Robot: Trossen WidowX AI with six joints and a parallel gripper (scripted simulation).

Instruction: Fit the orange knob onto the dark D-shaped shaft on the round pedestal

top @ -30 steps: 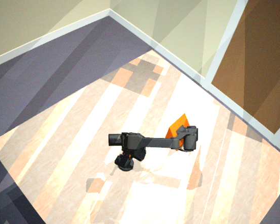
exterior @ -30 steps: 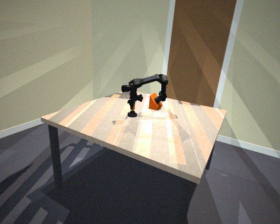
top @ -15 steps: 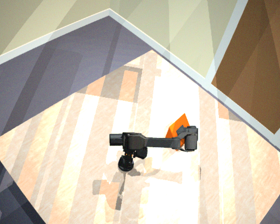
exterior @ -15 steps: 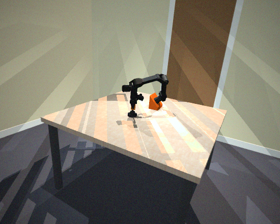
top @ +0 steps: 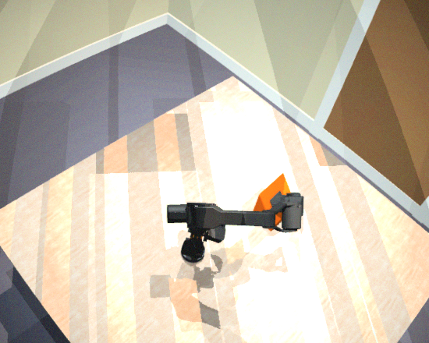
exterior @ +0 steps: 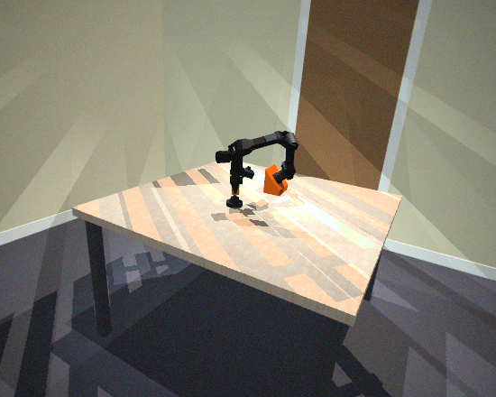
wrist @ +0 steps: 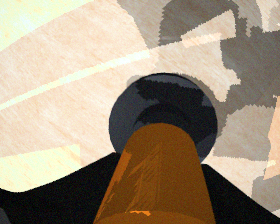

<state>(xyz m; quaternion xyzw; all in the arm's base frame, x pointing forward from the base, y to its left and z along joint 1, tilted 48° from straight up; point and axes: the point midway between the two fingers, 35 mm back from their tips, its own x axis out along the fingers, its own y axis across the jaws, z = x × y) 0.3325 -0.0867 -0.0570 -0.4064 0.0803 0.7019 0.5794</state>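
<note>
Now: gripper tip 2 cm below the orange knob. The rest, counted from my gripper tip: dark round pedestal (4 cm below).
</note>
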